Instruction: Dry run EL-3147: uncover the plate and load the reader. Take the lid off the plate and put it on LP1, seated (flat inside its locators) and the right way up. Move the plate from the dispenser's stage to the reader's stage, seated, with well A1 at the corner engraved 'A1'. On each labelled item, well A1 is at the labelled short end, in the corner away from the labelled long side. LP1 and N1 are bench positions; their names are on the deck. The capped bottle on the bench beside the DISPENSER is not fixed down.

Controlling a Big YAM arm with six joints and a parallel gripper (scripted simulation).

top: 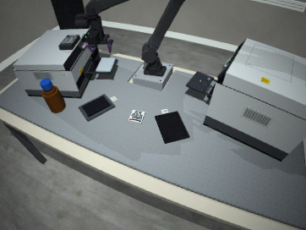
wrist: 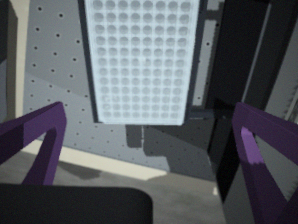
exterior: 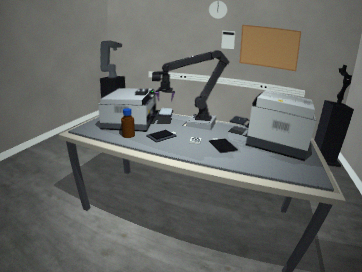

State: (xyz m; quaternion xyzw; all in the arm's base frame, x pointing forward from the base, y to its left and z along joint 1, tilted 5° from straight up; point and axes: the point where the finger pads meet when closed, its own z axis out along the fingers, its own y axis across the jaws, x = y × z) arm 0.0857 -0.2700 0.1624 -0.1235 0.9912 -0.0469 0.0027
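The white multi-well plate is 9 cm below my hand and 1 cm behind it. Also, from my hand: label: 18 cm below, 16 cm ahead, 12 cm to the left; lidded plate: 24 cm ahead, 17 cm below, 6 cm to the left; LP1 pad: 24 cm ahead, 18 cm below, 6 cm to the left.
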